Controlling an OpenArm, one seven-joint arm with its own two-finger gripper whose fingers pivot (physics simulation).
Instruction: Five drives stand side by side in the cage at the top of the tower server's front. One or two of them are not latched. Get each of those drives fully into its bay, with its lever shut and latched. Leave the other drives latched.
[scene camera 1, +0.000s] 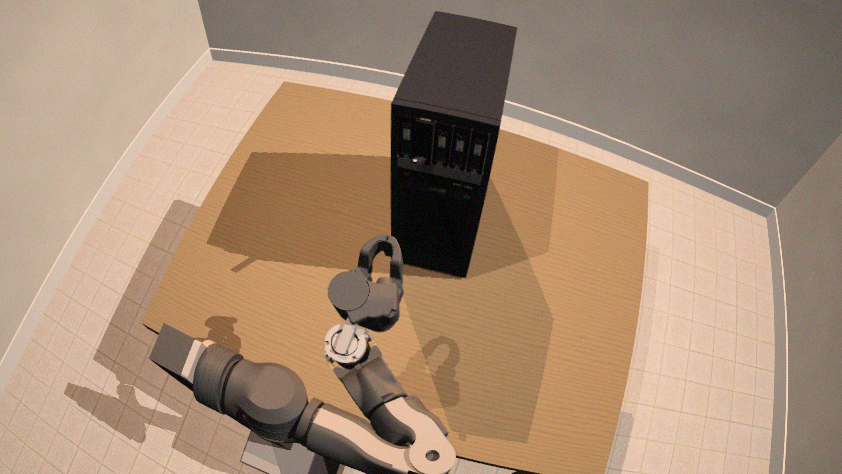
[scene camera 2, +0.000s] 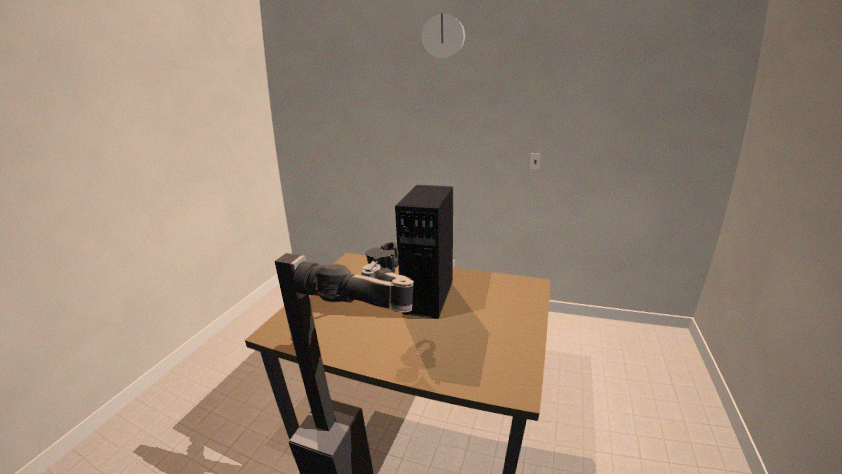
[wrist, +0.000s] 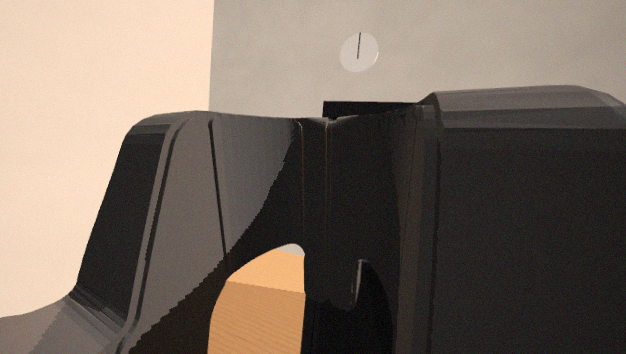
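The black tower server (scene camera 1: 433, 217) (scene camera 2: 419, 282) stands upright on the table. In the scene camera 1 view, the first drive (scene camera 1: 406, 132), third drive (scene camera 1: 441, 141), fourth drive (scene camera 1: 459, 144) and fifth drive (scene camera 1: 477, 147) show pale labels on shut levers. The second drive from the left shows a dark front, and its lever (scene camera 1: 414, 160) sticks out at the bottom with a bright tip. How deep that drive sits cannot be told. My gripper (scene camera 1: 386, 237) (scene camera 2: 388, 244) (wrist: 339, 208) is shut and empty, in front of the tower's lower left, below the cage. In the wrist view its fingers hide the drives.
The wooden table (scene camera 1: 595, 235) (scene camera 2: 518, 329) extends on both sides of the tower. The arm's elbow (scene camera 1: 431, 454) (scene camera 2: 402, 294) is near the table's front edge. A wall clock (scene camera 2: 443, 35) (wrist: 359, 52) hangs on the wall behind.
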